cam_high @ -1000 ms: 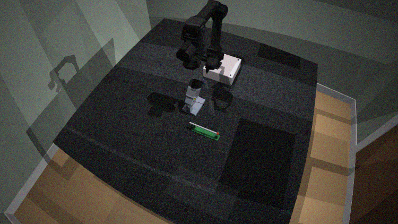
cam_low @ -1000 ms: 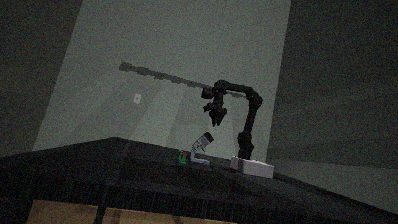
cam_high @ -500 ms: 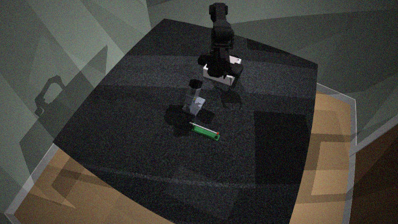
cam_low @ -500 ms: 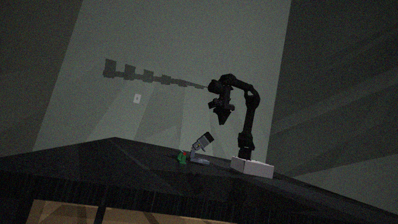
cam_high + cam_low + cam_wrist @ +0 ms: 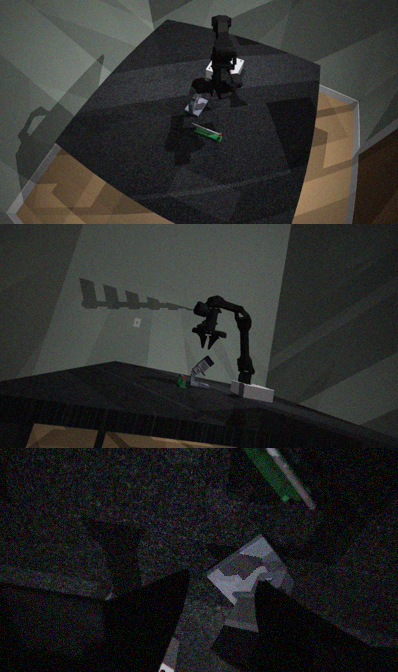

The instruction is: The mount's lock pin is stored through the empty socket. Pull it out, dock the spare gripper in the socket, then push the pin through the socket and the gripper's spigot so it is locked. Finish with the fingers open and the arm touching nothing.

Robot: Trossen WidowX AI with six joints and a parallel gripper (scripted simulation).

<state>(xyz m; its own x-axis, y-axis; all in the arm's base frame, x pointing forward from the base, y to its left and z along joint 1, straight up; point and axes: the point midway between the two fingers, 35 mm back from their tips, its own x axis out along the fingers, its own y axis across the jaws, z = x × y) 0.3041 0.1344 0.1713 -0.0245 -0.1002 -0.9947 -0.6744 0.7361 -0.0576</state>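
The green pad is 180 mm below my gripper tip, 90 mm ahead of it and 10 mm to the left of it. From my gripper tip the other things lie so: socket 150 mm below, 120 mm to the right, 10 mm behind; then spare gripper 120 mm to the right, 90 mm below, 30 mm behind.
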